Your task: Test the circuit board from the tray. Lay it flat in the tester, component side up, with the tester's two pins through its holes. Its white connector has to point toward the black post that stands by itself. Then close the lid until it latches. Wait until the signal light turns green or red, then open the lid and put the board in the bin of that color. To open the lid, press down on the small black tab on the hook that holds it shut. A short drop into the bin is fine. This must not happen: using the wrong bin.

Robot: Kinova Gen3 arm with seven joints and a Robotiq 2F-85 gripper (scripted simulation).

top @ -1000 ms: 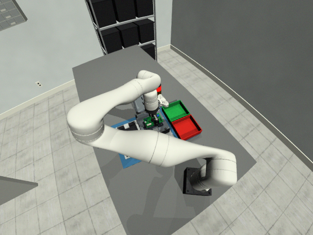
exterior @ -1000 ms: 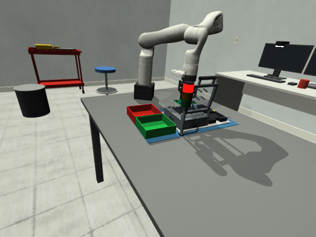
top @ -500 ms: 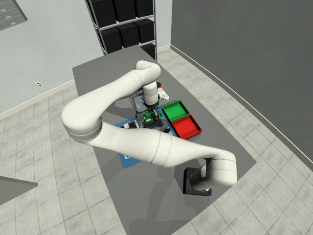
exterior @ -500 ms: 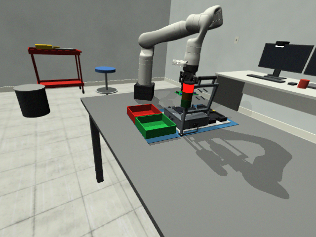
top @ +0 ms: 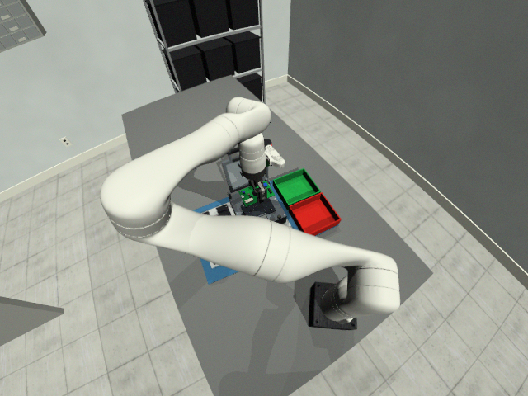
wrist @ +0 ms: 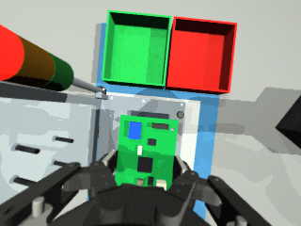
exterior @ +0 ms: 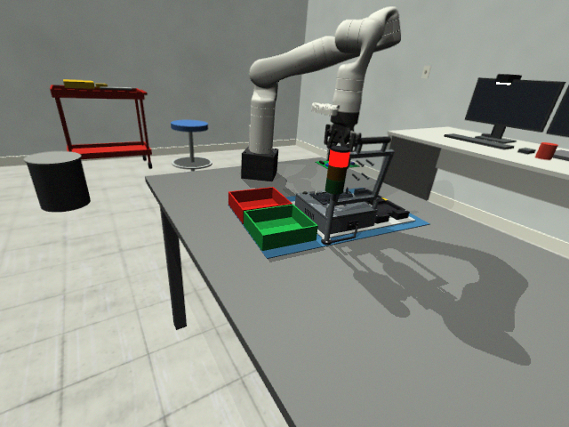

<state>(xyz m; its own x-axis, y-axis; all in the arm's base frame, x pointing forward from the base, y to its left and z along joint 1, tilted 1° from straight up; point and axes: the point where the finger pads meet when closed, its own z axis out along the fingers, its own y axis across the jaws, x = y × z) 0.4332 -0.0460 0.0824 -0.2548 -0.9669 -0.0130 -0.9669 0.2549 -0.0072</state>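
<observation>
Now: hand 10 mm above the green circuit board. Round my hand: clear lid: 110 mm ahead, 30 mm to the right; tester bed: 110 mm below, 10 mm ahead; green bin: 200 mm to the right, 170 mm below, 10 mm behind.
</observation>
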